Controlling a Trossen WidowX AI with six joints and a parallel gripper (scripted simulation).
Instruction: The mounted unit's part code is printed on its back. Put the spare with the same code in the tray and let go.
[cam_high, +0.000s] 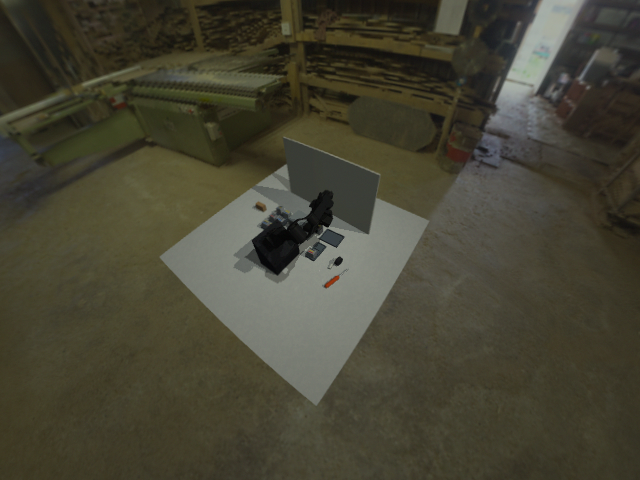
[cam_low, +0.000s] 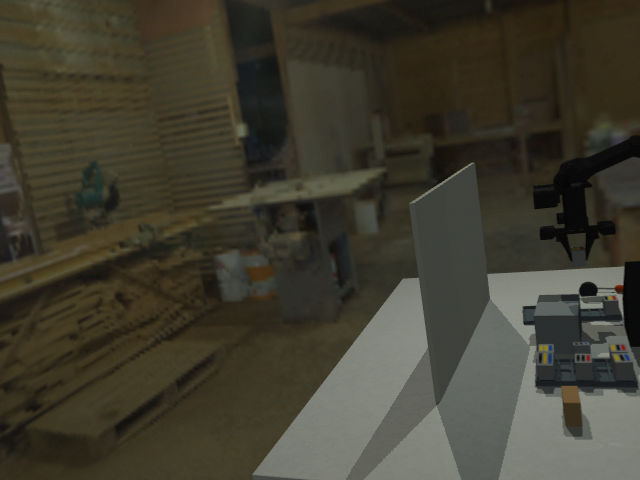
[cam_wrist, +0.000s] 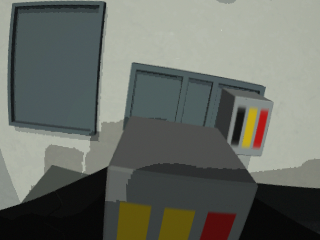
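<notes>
My gripper tip is now 110 mm short of the dark grey tray, 10 mm to the left of it and 160 mm above it. From my gripper tip the other things lie so: dark holder 30 mm behind, 160 mm below; grey spare 20 mm above; mounted unit 60 mm ahead, 190 mm to the left, 110 mm below.
</notes>
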